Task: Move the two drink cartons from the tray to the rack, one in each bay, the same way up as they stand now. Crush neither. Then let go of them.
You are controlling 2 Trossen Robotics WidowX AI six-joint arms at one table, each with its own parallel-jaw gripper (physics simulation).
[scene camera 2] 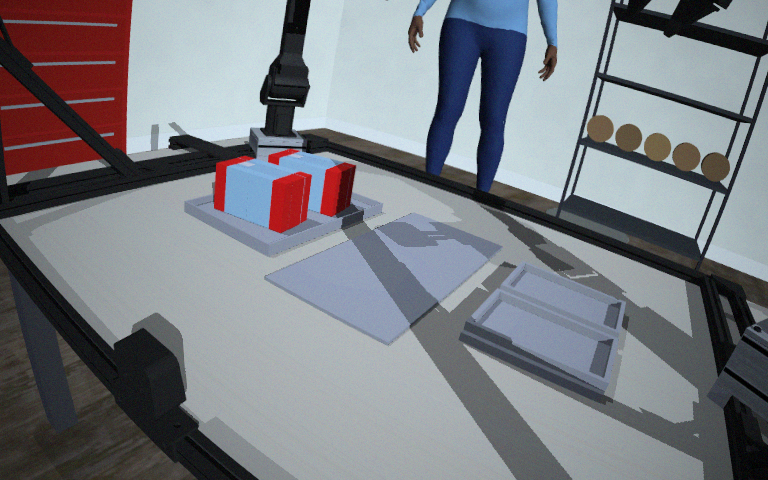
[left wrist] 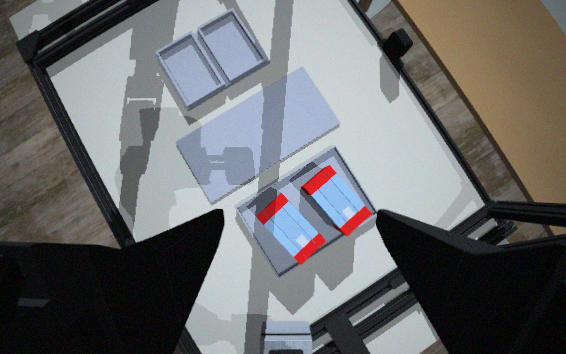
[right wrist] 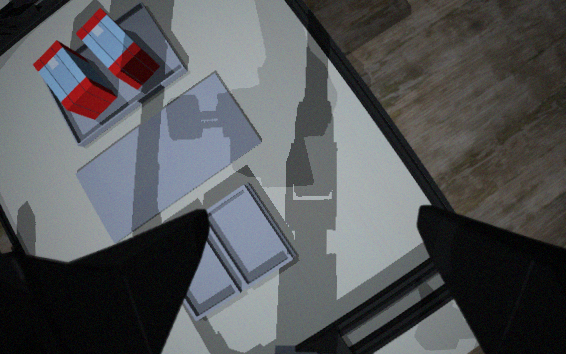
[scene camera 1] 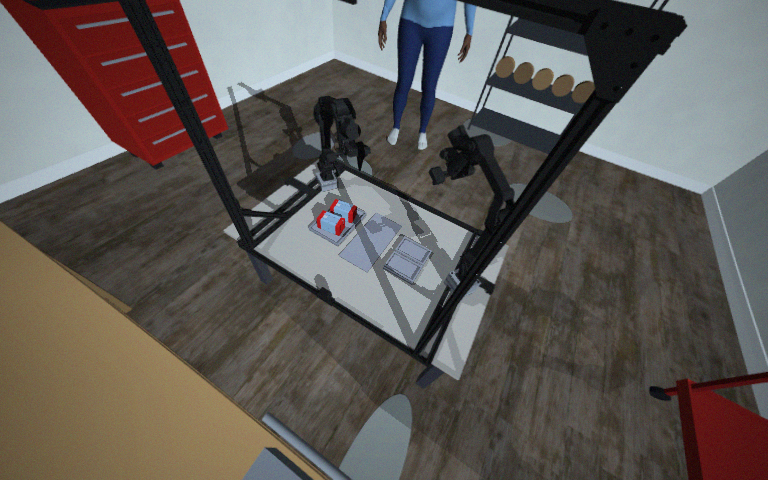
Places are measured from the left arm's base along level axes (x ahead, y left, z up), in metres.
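Pixels of known places: left gripper, between the fingertips: [left wrist: 300, 216] [scene camera 1: 349, 173]; right gripper, between the fingertips: [scene camera 2: 648, 27] [right wrist: 312, 218] [scene camera 1: 442, 181]; left arm's base, origin of its link: [scene camera 2: 277, 133] [scene camera 1: 326, 176].
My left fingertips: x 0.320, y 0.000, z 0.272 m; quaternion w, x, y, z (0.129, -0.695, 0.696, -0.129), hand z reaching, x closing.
For each thing: its middle in the pictures, then the offset to it from my left fingertips. "*": a spot on its surface instead. Level surfaces: height alone.
- grey tray, middle of its body: [scene camera 2: 288, 206] [left wrist: 307, 210] [right wrist: 111, 73] [scene camera 1: 338, 221] dy -0.046, dx -0.028, dz -0.319 m
- far carton, middle of its body: [scene camera 2: 309, 181] [left wrist: 290, 225] [right wrist: 119, 50] [scene camera 1: 343, 211] dy -0.007, dx -0.055, dz -0.287 m
- grey two-bay rack, middle of its body: [scene camera 2: 555, 318] [right wrist: 220, 252] [left wrist: 211, 58] [scene camera 1: 408, 258] dy +0.173, dx +0.318, dz -0.317 m
- table, height of its surface: dz -0.327 m
- small black block, a spot on its surface: [scene camera 2: 150, 370] * dy -0.247, dx +0.364, dz -0.275 m
Two light-blue cartons with red ends rest lengthwise, side by side and a little apart, on the grey tray [scene camera 1: 325, 237] [scene camera 2: 226, 229] [left wrist: 300, 205] [right wrist: 172, 77]: the near carton [scene camera 1: 330, 223] [scene camera 2: 249, 189] [left wrist: 337, 200] [right wrist: 65, 75] and the far carton [scene camera 1: 343, 211] [scene camera 2: 317, 175] [left wrist: 291, 230] [right wrist: 112, 45]. The grey two-bay rack [scene camera 1: 407, 258] [scene camera 2: 557, 314] [left wrist: 212, 59] [right wrist: 227, 260] is empty. My left gripper [scene camera 1: 362, 158] [left wrist: 300, 216] is open and empty, high, facing down toward the tray. My right gripper [scene camera 1: 436, 175] [scene camera 2: 649, 23] [right wrist: 312, 218] is open and empty, high above the table; its left finger partly hides the rack in the right wrist view.
A thin flat grey plate [scene camera 1: 370, 243] [scene camera 2: 385, 277] [left wrist: 260, 135] [right wrist: 170, 155] lies between tray and rack. A black frame surrounds the table [scene camera 1: 305, 266], with uprights beside it. A small black block [scene camera 2: 150, 370] [left wrist: 398, 42] is fixed on the frame's near edge. A person [scene camera 1: 424, 50] [scene camera 2: 481, 84] stands behind.
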